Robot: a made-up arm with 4 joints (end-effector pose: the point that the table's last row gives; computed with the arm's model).
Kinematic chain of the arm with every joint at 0, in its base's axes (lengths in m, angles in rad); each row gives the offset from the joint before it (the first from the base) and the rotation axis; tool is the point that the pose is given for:
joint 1: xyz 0 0 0.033 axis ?
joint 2: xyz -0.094 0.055 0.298 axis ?
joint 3: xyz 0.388 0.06 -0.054 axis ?
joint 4: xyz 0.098 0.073 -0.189 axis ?
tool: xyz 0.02 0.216 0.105
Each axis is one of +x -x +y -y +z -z.
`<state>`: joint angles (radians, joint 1 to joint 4).
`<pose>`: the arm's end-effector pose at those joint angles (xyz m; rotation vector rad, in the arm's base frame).
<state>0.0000 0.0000 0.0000 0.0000</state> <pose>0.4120 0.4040 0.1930 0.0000 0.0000 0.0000</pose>
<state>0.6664 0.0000 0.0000 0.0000</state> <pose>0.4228 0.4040 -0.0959 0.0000 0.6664 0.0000</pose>
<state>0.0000 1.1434 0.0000 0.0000</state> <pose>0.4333 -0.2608 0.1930 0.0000 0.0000 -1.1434</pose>
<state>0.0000 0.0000 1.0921 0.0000</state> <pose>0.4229 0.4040 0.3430 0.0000 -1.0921 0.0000</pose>
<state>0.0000 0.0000 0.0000 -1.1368</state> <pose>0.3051 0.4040 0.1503 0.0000 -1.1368 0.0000</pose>
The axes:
joint 1: +y
joint 2: -z
joint 3: -y
joint 4: +y

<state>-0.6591 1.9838 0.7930 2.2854</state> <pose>-0.1468 -0.7241 0.1337 1.7811 0.5354 -0.9616</pose>
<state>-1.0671 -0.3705 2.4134 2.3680</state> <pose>-0.3883 0.5454 0.4806 -0.1907 -1.0992 0.3403</pose>
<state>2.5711 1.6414 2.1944 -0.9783</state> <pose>-0.0088 -0.4359 -0.3628 -0.4426 -0.4587 1.6013</pose>
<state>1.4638 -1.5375 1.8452 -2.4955</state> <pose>0.2858 0.7002 0.4878 0.4887 -2.1125 -2.0026</pose>
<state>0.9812 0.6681 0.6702 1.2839</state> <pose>0.5477 -0.0793 -0.3701 -0.1356 1.5297 -0.7294</pose>
